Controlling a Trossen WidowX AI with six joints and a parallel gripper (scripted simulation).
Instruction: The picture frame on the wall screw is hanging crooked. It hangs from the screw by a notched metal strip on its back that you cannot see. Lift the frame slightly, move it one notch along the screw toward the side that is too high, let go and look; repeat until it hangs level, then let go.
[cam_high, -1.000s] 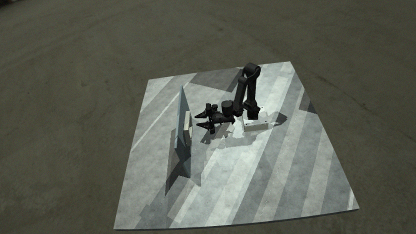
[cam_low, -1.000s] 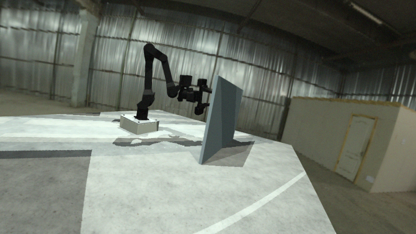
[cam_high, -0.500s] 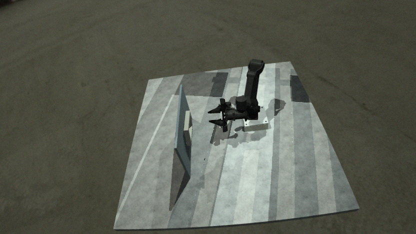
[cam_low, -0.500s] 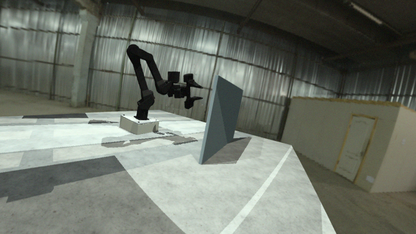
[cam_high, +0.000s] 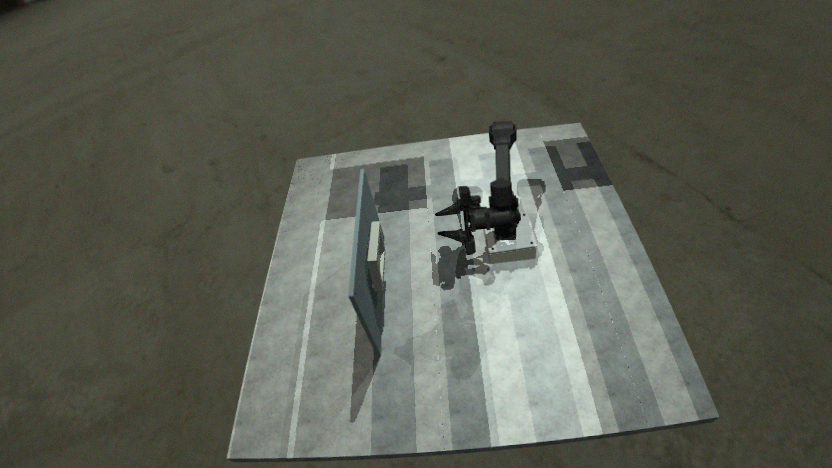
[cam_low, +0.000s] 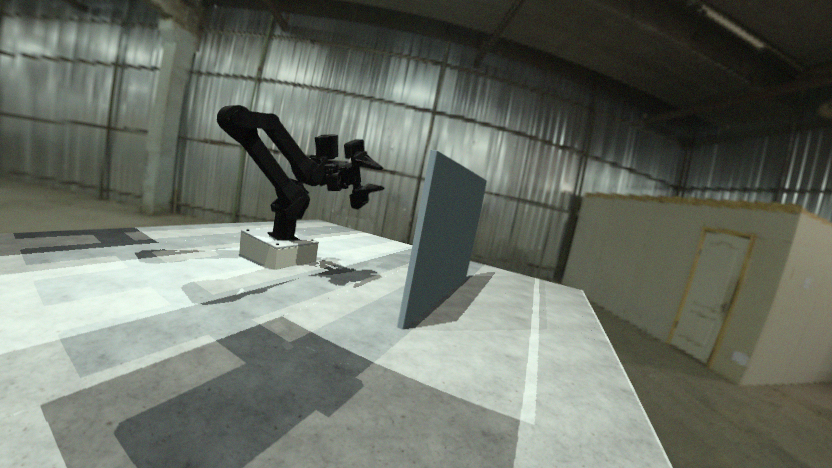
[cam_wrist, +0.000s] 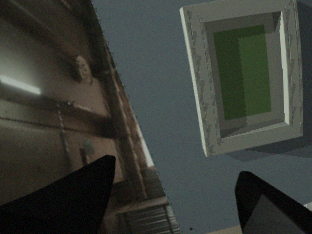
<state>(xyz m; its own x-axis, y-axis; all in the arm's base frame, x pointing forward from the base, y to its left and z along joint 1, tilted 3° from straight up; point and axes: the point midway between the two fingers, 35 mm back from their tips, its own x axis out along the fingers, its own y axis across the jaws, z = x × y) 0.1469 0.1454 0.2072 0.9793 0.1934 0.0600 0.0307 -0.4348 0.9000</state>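
Right now my gripper tip is 190 mm short of the picture frame, 60 mm to the right of it and 90 mm above it. Round my gripper tip: grey-blue wall panel (200 mm ahead, 60 mm to the left, 100 mm below).
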